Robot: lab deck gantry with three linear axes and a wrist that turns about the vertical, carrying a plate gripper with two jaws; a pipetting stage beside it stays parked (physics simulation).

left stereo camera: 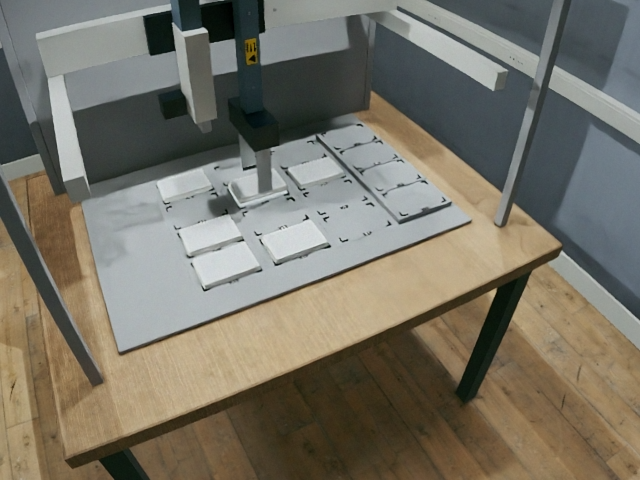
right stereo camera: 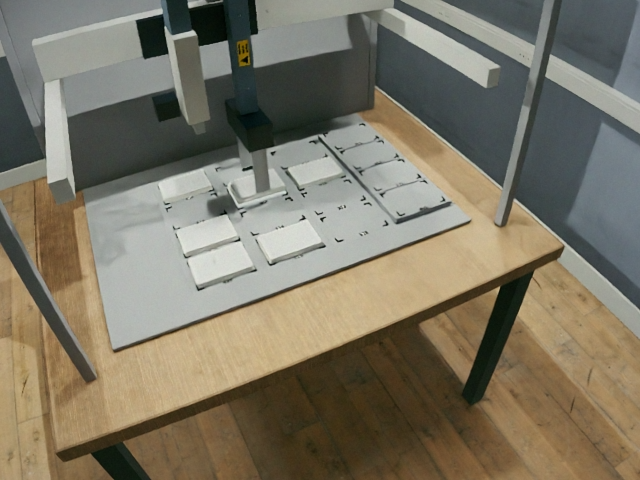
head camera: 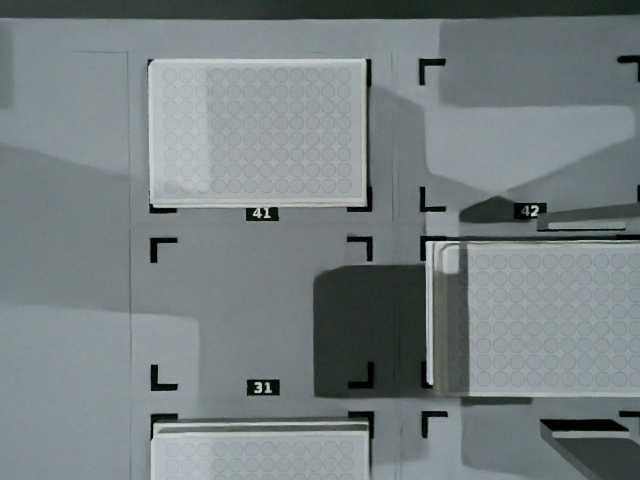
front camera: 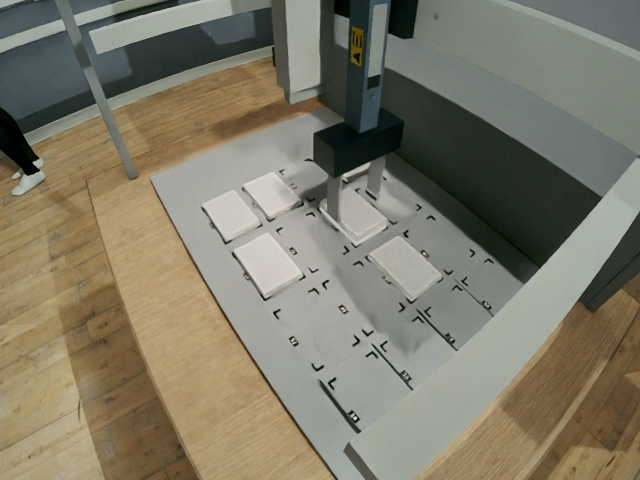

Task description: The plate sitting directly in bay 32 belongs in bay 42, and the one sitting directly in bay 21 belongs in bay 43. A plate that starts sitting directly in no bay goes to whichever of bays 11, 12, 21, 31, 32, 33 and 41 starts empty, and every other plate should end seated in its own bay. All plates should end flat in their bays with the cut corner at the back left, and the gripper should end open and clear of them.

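Seen in the pictures: gripper, fingertip midpoint: (left stereo camera: 257,179) (right stereo camera: 255,179) (head camera: 574,324) (front camera: 353,205); robot's base at its link origin: (left stereo camera: 204,290) (right stereo camera: 198,289) (front camera: 202,208).
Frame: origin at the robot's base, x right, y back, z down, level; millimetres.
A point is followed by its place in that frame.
Note:
Two stacked plates stand at bay 32; the upper plate (front camera: 361,214) @(y -249, x -263, z -27 mm) (head camera: 550,320) @(y -223, x -257, z -27 mm) (left stereo camera: 271,181) (right stereo camera: 269,181) has its cut corner at the back left, and the lower plate's rim (head camera: 429,315) @(y -165, x -256, z -6 mm) shows along its left edge. My gripper (front camera: 354,206) @(y -228, x -257, z -39 mm) (head camera: 587,327) @(y -228, x -257, z -39 mm) (left stereo camera: 256,180) @(y -228, x -257, z -39 mm) (right stereo camera: 254,180) @(y -228, x -257, z -39 mm) is open around the stack, one jaw off the front edge and one off the back, with gaps in the head view. The jaw tips' exact height is hard to tell. The bay 21 plate (front camera: 272,195) @(y -76, x -147, z -14 mm) (head camera: 261,459) @(y -65, x -176, z -14 mm) (left stereo camera: 210,235) @(y -63, x -140, z -14 mm) (right stereo camera: 207,235) @(y -63, x -140, z -14 mm) lies in its bay. Bay 42 (head camera: 516,149) @(y -220, x -356, z 0 mm) and bay 31 (head camera: 248,320) @(y -55, x -252, z 0 mm) are empty.
Other plates lie in bay 41 (head camera: 258,131) @(y -64, x -364, z -14 mm) (left stereo camera: 185,184) @(y -66, x -356, z -15 mm), bay 33 (front camera: 405,266) @(y -396, x -253, z -14 mm) (left stereo camera: 315,172) @(y -387, x -248, z -14 mm), bay 11 (front camera: 231,214) @(y -73, x -43, z -14 mm) (left stereo camera: 225,264) @(y -62, x -37, z -15 mm) and bay 12 (front camera: 267,263) @(y -234, x -42, z -14 mm) (left stereo camera: 294,241) @(y -224, x -35, z -14 mm). The parked pipetting stage (left stereo camera: 196,74) (right stereo camera: 187,77) hangs left of the gripper. A raised strip (left stereo camera: 361,180) @(y -477, x -166, z -13 mm) lies along the right.

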